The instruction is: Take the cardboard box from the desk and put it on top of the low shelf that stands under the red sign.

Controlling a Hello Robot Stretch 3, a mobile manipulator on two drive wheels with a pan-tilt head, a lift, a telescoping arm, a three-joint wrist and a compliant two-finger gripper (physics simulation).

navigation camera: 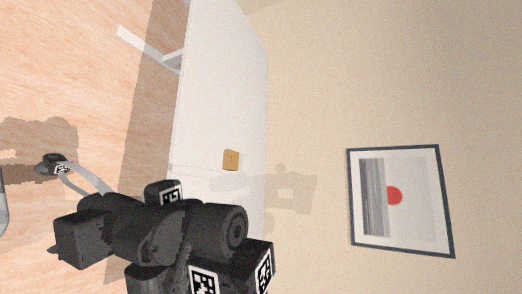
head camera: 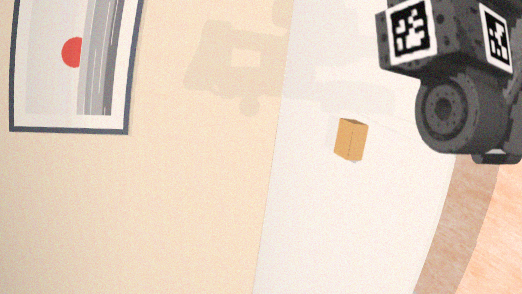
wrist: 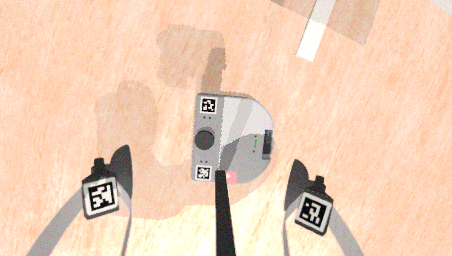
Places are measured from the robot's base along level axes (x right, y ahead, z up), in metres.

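Where they show: gripper, between the fingertips: [navigation camera: 54, 205].
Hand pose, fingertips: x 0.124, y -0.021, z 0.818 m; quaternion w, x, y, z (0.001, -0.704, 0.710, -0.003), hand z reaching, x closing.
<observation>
After its pixels a point has its place.
The cardboard box [head camera: 351, 140] {y -0.036, x 0.710, z 0.768 m} [navigation camera: 230, 160] {y -0.035, x 0.711, z 0.764 m}, small and orange-brown, stands on the white desk [head camera: 310, 230] {y 0.231, x 0.956, z 0.720 m} [navigation camera: 220, 95] {y 0.275, x 0.741, z 0.720 m}, near its wall side. My gripper [wrist: 210, 170] {y -0.021, x 0.124, z 0.818 m} is open, with its two fingers wide apart and no object between them. It points down over the wooden floor and my own base in the wrist view, off the desk's front edge and away from the box. In the navigation view one fingertip shows at the left, and the wrist body hides much of the other finger. The low shelf and the red sign do not show in any view.
A framed picture [head camera: 70, 122] {y -0.089, x 1.216, z 1.465 m} [navigation camera: 351, 200] {y -0.345, x 1.139, z 1.266 m} with a red disc hangs on the beige wall [head camera: 200, 200] {y 0.174, x 1.320, z 0.970 m} [navigation camera: 310, 90] {y 0.364, x 1.377, z 1.044 m} behind the desk. A white desk foot [navigation camera: 137, 42] [wrist: 312, 37] reaches out over the floor. My round grey base [wrist: 245, 120] lies below the gripper.
</observation>
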